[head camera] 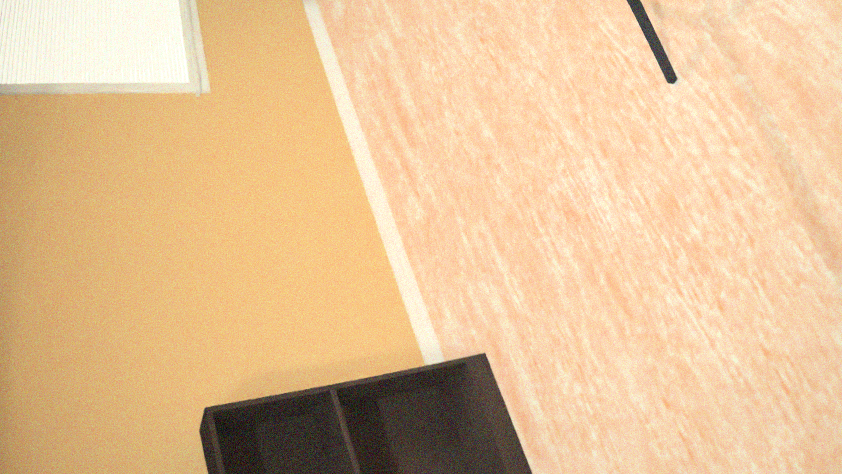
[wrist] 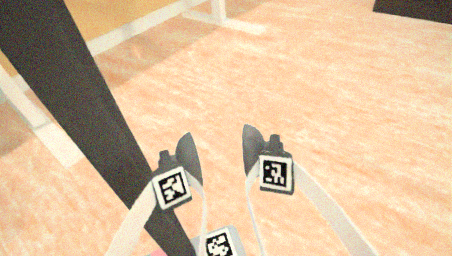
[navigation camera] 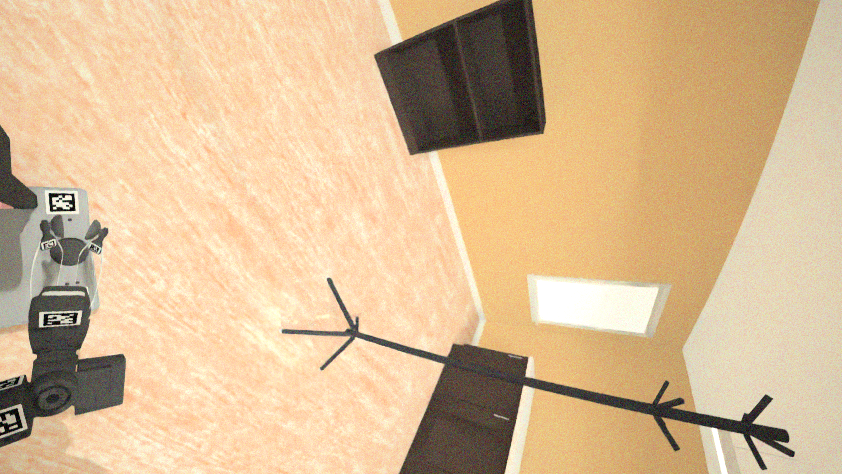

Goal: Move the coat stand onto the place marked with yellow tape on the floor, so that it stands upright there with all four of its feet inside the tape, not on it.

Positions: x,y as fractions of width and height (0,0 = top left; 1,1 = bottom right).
Labels:
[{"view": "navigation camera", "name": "my gripper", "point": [0.09,0.46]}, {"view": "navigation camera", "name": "dark brown drawer cabinet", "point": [0.56,0.88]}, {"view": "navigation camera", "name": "dark bookshelf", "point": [0.50,0.16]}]

